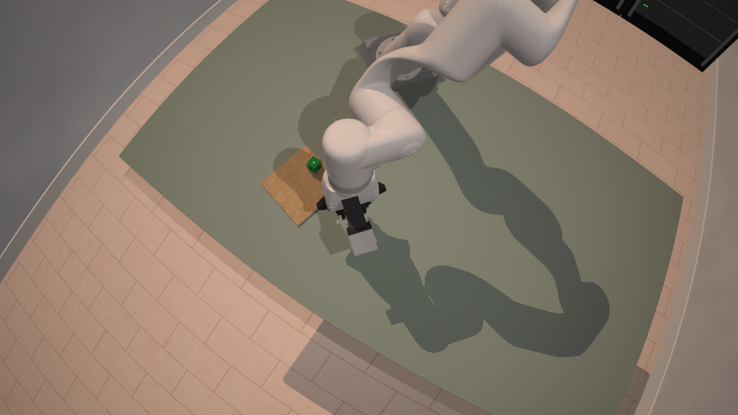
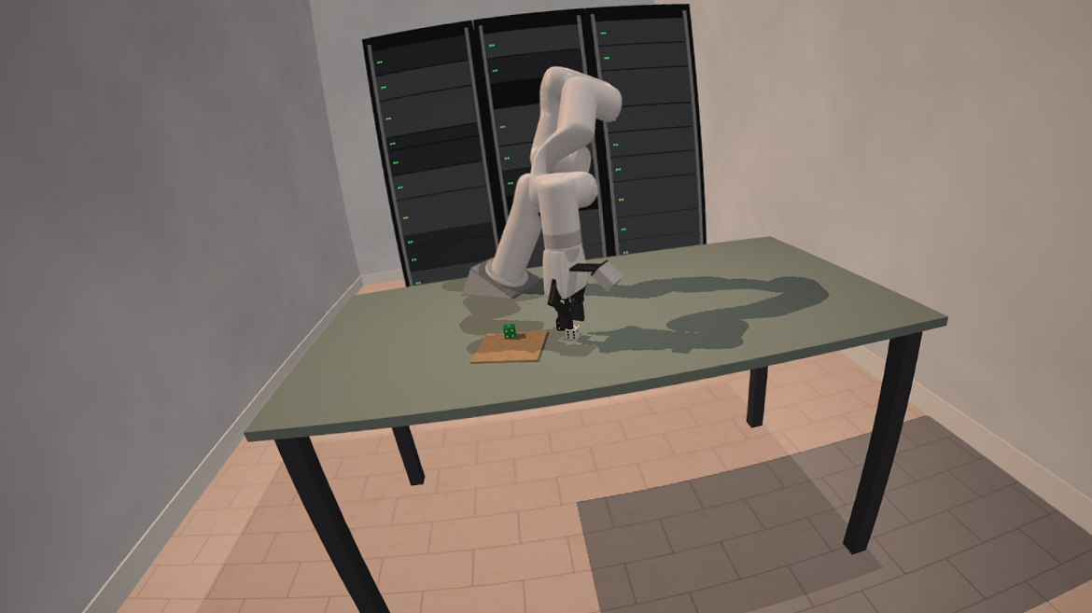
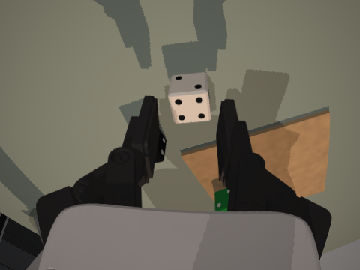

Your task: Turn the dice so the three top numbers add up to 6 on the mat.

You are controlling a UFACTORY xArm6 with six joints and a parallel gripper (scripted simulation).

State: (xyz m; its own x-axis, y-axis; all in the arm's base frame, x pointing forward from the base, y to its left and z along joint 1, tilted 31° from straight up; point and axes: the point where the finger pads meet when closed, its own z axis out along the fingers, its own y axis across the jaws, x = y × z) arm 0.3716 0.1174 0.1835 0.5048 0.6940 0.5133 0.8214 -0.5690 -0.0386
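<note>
Right now my hand is 4 cm above the white die. The rest, counted from my hand: black die: 5 cm behind, 4 cm below, 2 cm to the right; brown mat: 13 cm to the right, 5 cm below, 2 cm ahead; green die: 14 cm to the right, 3 cm below, 3 cm behind.
</note>
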